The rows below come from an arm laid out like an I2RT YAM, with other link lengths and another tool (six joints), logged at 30 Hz.
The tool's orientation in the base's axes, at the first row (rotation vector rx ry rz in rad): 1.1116 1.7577 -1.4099
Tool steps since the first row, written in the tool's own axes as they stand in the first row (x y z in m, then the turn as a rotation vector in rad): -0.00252 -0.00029 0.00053 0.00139 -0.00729 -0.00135; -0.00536 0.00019 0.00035 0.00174 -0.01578 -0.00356; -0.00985 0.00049 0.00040 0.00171 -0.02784 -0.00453; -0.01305 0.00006 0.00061 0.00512 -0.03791 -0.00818; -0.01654 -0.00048 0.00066 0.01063 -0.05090 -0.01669
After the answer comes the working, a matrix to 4 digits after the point.
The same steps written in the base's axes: 0.00087 -0.00112 0.00217 -0.00707 0.00107 0.00240; 0.00259 -0.00156 0.00444 -0.01470 0.00265 0.00645; 0.00490 -0.00261 0.00816 -0.02538 0.00266 0.01213; 0.00596 -0.00358 0.01106 -0.03576 0.00621 0.01460; 0.00707 -0.00447 0.01429 -0.04950 0.01474 0.01773
The tool's axes in the first row as the columns of a matrix, in the base's axes (rounded; the answer above uses it unrounded):
-0.4546 0.8899 -0.0374
0.2296 0.0765 -0.9703
-0.8606 -0.4497 -0.2391

